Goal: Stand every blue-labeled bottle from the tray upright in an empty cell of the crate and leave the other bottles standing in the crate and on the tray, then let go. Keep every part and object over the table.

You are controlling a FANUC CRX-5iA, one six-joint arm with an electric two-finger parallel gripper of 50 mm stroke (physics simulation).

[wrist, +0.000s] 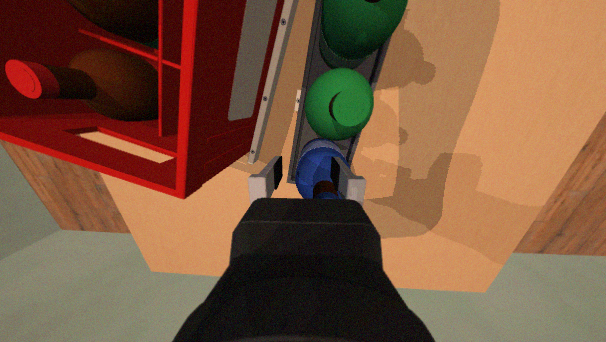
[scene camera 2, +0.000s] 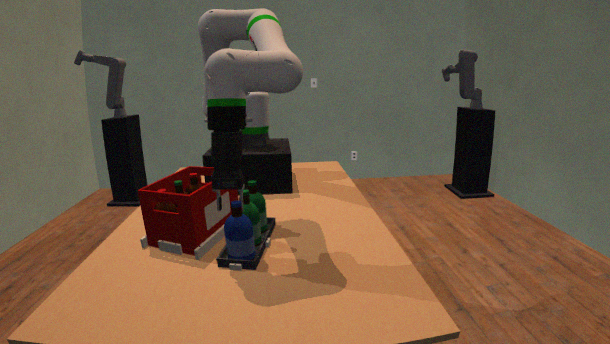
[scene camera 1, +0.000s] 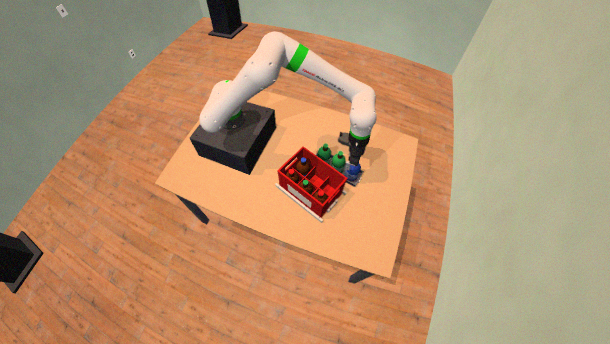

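Where they show: gripper, between the fingertips: (wrist: 306,166) (scene camera 2: 230,209) (scene camera 1: 348,165); arm's base, origin of its link: (scene camera 2: 254,145) (scene camera 1: 232,119).
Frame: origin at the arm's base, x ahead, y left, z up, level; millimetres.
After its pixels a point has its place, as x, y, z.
A blue bottle (scene camera 1: 354,171) @[715, 2, -62] (scene camera 2: 240,235) @[740, 43, -83] (wrist: 315,165) @[679, 21, -54] with a pale blue label stands at the near end of the dark tray (scene camera 2: 223,262) @[750, -7, -154] (wrist: 312,75) @[575, 9, -164]. Two green bottles (scene camera 1: 339,161) @[625, 18, -51] (wrist: 340,105) @[617, 33, -9] stand behind it in the row. My gripper (scene camera 1: 355,162) @[676, 11, -41] (scene camera 2: 230,198) @[676, 11, -41] (wrist: 306,166) @[676, 11, -41] is open and empty, its fingertips near the blue bottle's cap. In the wrist view the cap lies closer to the right finger, which hides part of the bottle. The red crate (scene camera 1: 285,181) @[428, -203, -42] (scene camera 2: 170,227) @[672, -168, -94] (wrist: 210,75) @[601, -61, -13] holds several brown bottles; two tray-side cells look empty.
Pale stop strips (scene camera 1: 300,203) @[524, -240, -139] (wrist: 267,90) @[600, -54, -139] edge the crate, with a narrow gap between crate and tray. The robot's black base block (scene camera 1: 220,155) @[37, -201, -62] (scene camera 2: 272,175) @[185, 87, -91] stands at the far end of the table (scene camera 1: 240,200) @[228, -346, -169]. Two black pedestals (scene camera 2: 125,160) (scene camera 2: 475,150) stand off the table.
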